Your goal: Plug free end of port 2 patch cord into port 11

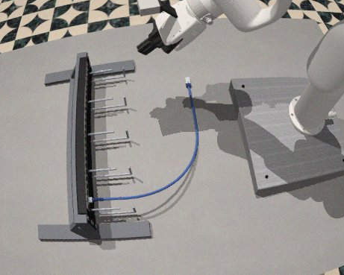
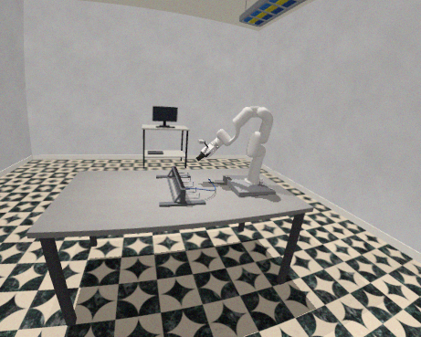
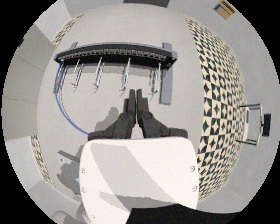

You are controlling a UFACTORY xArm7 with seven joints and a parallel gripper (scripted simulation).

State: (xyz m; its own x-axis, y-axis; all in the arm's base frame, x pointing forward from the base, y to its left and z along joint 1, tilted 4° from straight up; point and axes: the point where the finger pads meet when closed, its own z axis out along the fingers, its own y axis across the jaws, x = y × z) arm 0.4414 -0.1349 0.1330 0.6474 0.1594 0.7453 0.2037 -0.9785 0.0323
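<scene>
Right now my hand is 19 cm above the free-end plug, 11 cm past it and 3 cm to the left of it.
</scene>
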